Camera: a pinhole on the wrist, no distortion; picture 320 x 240 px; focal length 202.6 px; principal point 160.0 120.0 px. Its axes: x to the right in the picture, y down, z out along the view. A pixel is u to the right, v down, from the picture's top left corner.
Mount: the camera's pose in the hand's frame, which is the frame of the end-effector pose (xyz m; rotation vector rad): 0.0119 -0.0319 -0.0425 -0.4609 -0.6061 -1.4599
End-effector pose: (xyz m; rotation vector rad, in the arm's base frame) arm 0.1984 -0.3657 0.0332 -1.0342 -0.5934 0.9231
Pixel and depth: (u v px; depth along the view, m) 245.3 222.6 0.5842
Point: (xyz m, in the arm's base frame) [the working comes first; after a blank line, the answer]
In the camera's frame: 0.2460 0.2958 0.5842

-0.1950 0.1530 0.1232
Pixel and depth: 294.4 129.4 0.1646
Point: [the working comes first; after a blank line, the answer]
In the camera's frame: 0.1092 0.0076 0.1646

0.0836 -0.2941 0.1080
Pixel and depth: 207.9 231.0 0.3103
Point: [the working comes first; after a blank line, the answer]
In the camera's frame: 0.0734 0.1700 0.3103

0.0311 -0.0938 0.0306
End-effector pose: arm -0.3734 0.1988 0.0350 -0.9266 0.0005 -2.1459
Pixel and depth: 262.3 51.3 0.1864
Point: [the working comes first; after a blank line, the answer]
In the camera's frame: 0.0941 -0.0632 0.1864

-0.2422 0.2831 0.1048
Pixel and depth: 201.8 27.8 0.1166
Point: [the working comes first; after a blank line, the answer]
In the camera's frame: 0.0241 -0.0531 0.1166

-0.3021 0.2368 0.0403
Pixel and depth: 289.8 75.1 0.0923
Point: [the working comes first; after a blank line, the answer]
In the camera's frame: 0.0591 -0.0205 0.0923

-0.3400 0.2431 0.0778
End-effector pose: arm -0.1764 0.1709 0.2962 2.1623 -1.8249 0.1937
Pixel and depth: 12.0 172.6 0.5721
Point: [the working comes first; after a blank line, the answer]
In the camera's frame: -0.4179 0.1485 0.5721

-0.8199 -0.0630 0.2846
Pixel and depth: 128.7 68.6 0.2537
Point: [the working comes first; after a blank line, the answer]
In the camera's frame: -0.0392 -0.0644 0.2537

-0.3524 0.1828 0.1787
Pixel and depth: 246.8 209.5 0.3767
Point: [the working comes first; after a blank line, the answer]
In the camera's frame: 0.1614 0.1664 0.3767

-0.2744 -0.0889 0.0093
